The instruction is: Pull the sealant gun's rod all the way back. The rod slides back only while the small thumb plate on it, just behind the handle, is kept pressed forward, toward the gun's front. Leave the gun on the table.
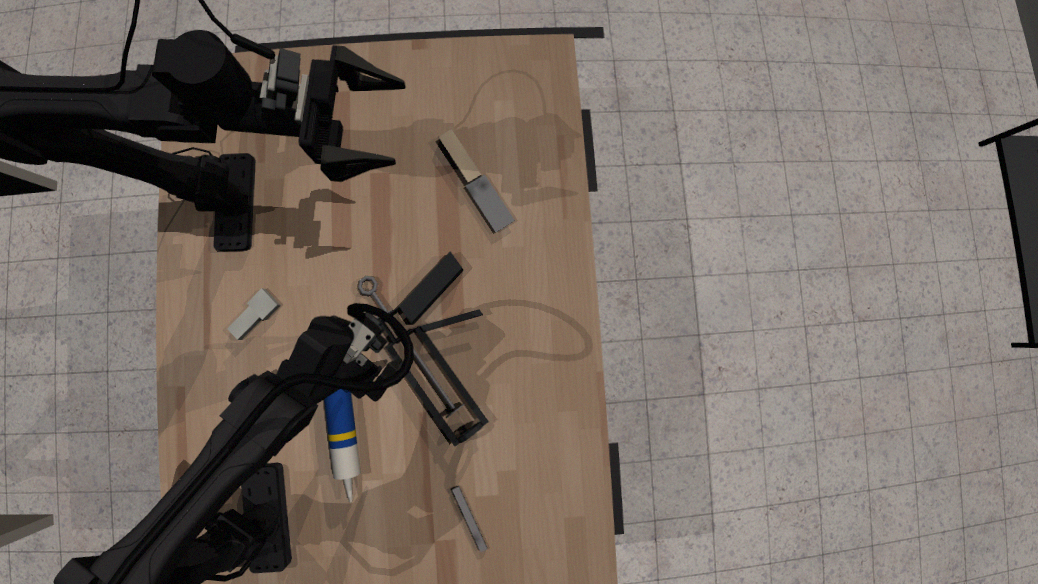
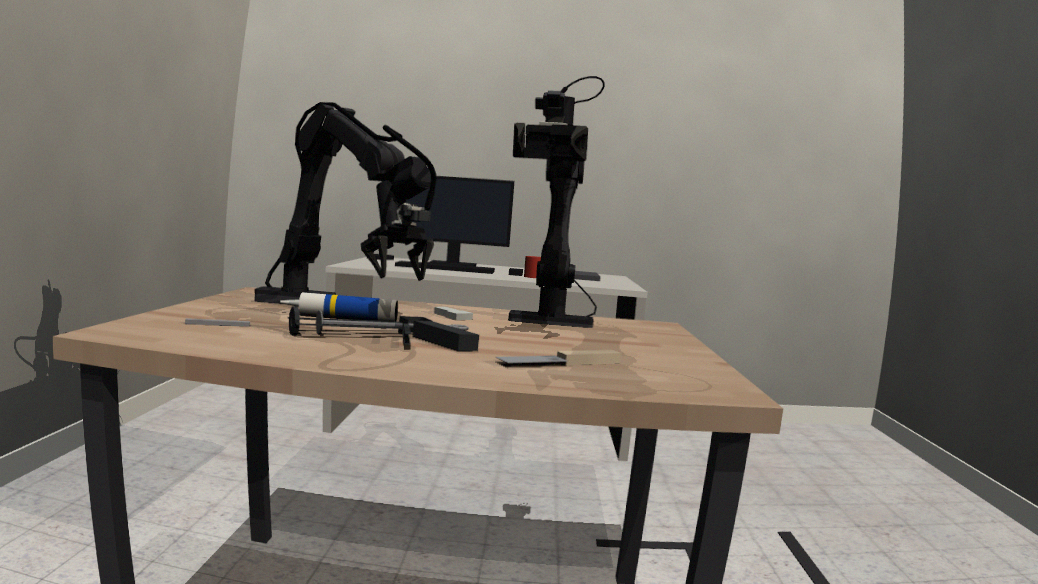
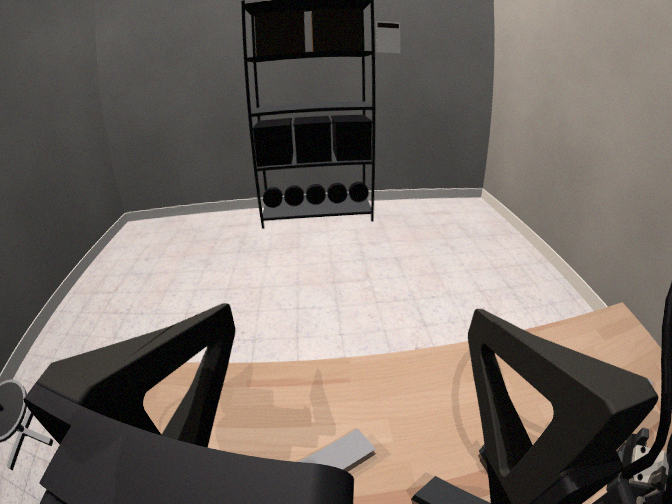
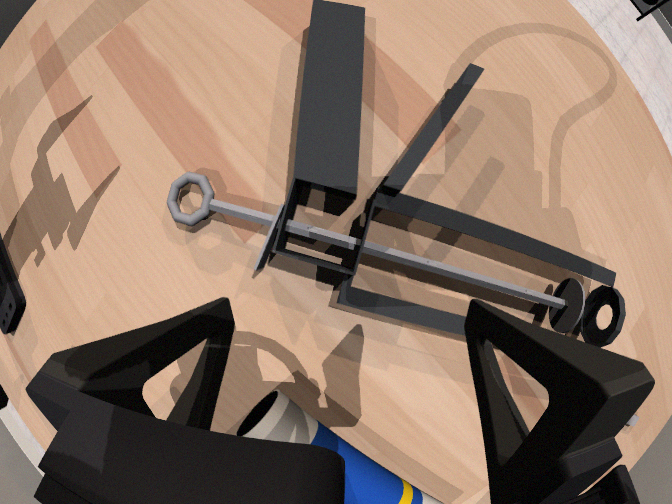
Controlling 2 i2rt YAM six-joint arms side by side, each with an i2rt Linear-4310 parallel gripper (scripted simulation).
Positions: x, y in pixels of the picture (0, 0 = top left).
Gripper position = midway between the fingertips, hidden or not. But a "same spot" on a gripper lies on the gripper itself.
my left gripper: image 1; image 2 544, 140; image 3; not seen in image 4 (out of frame)
scraper: image 1; image 2; image 3 352, 447; not seen in image 4 (out of frame)
same spot on my left gripper: (image 3: 70, 399) = (image 1: 335, 57)
same spot on scraper: (image 2: 586, 357) = (image 1: 470, 158)
